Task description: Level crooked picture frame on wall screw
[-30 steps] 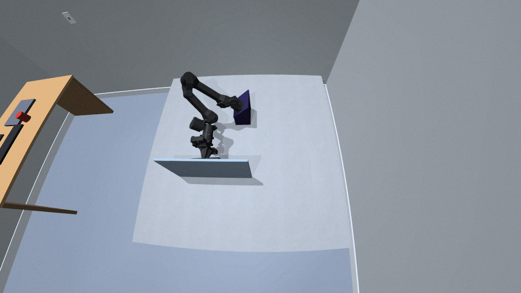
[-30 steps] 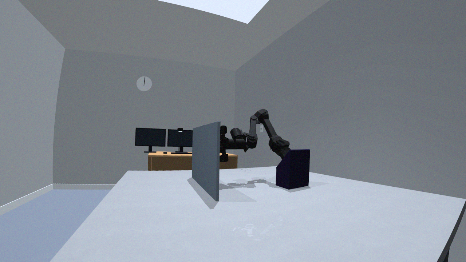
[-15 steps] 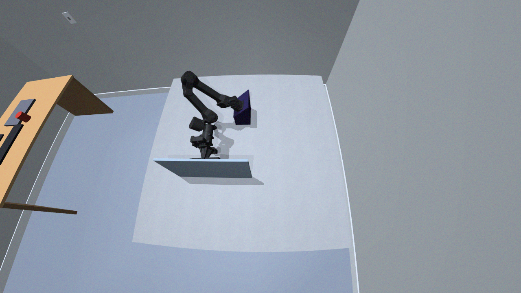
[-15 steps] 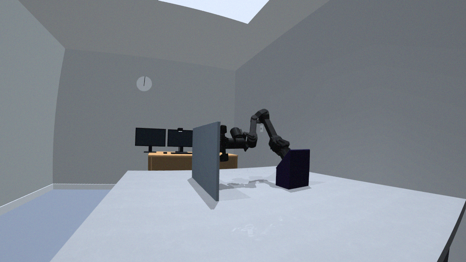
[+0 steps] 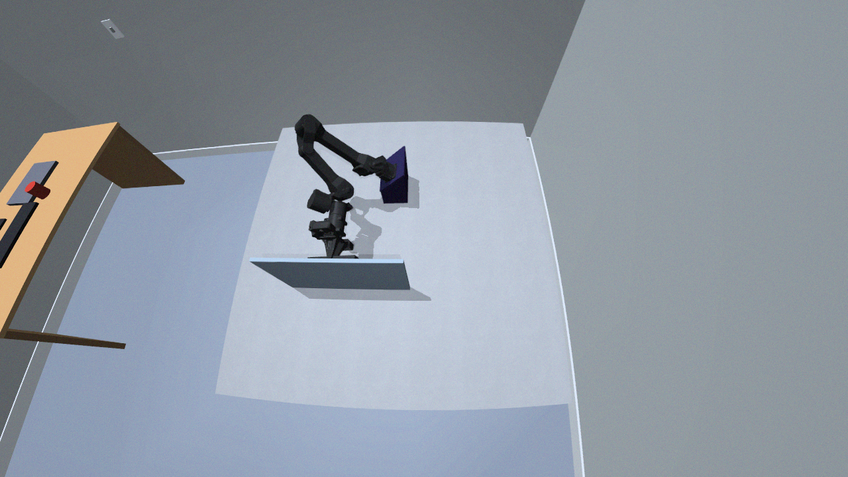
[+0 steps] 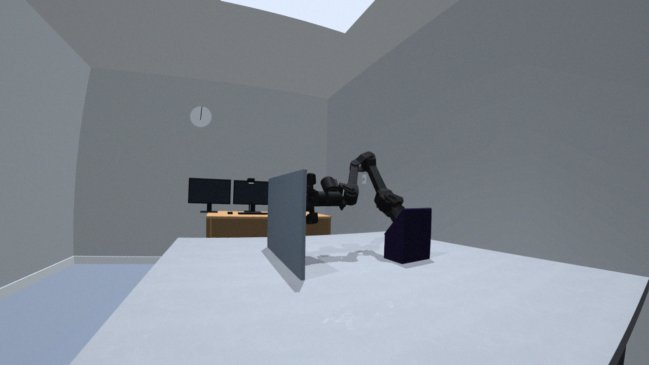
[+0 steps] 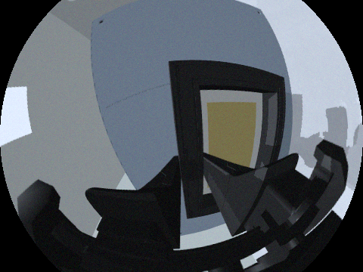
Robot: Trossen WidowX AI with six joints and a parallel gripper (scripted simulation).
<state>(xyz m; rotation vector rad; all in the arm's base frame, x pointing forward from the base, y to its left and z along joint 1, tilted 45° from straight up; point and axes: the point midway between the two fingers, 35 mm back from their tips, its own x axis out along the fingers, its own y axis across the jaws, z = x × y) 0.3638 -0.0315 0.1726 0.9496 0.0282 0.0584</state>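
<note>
Now: gripper tip 5 cm above the picture frame and 1 cm to the right of it. From my gripper tip the other things lie so: wall panel: 7 cm below, 2 cm ahead.
</note>
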